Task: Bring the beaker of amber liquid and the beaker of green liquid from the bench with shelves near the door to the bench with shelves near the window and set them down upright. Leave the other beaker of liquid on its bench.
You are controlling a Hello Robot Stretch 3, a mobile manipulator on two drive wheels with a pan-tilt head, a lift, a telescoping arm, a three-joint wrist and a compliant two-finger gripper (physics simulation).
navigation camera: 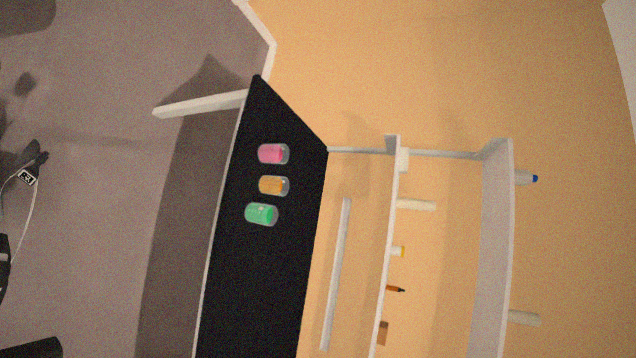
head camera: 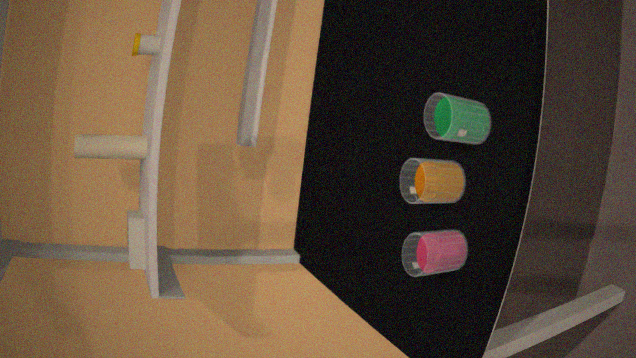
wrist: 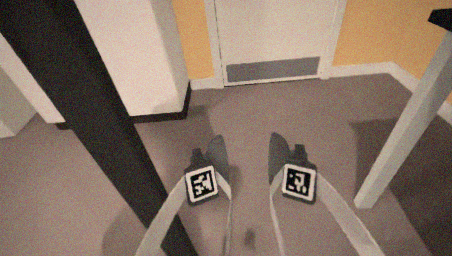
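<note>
Three beakers stand upright in a row on the black bench top near the door. The beaker of green liquid is farthest from the bench's near end. The beaker of amber liquid is in the middle. The beaker of pink liquid is nearest that end. The beakers are apart from each other. My gripper is open and empty over the floor, in front of the bench and apart from it. Part of it also shows at the left edge of the navigation view.
A bench leg stands to the right of my gripper in the wrist view. A shelf with small containers is above the bench. A door and a white cabinet are ahead in the wrist view.
</note>
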